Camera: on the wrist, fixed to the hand. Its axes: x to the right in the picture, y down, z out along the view.
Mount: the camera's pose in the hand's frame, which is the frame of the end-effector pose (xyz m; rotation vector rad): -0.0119 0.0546 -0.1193 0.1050 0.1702 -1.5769
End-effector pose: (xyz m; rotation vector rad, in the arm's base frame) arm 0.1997 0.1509 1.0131 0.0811 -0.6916 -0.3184
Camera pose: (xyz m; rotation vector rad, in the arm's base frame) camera 0.2815 0.2027 0.9238 0.7583 -0.3407 -1.7572
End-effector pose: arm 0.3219 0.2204 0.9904 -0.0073 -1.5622 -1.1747
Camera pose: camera 0.4451 0.1753 1.0028 1.5803 -1.3294 -2.1232
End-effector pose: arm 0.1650 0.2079 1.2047 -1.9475 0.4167 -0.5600
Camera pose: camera 0.0868 0.1022 1.1968 -1.7925 -1.1726 -1.6467
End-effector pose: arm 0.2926 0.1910 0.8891 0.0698 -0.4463 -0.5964
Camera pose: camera 0.3634 0.2353 0.7872 0.6013 -0.1751 -2.0920
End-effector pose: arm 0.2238 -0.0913 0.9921 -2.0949 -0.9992 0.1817
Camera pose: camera 0.2995 -0.1915 1.0317 -0.7261 -2.0966 -0.6953
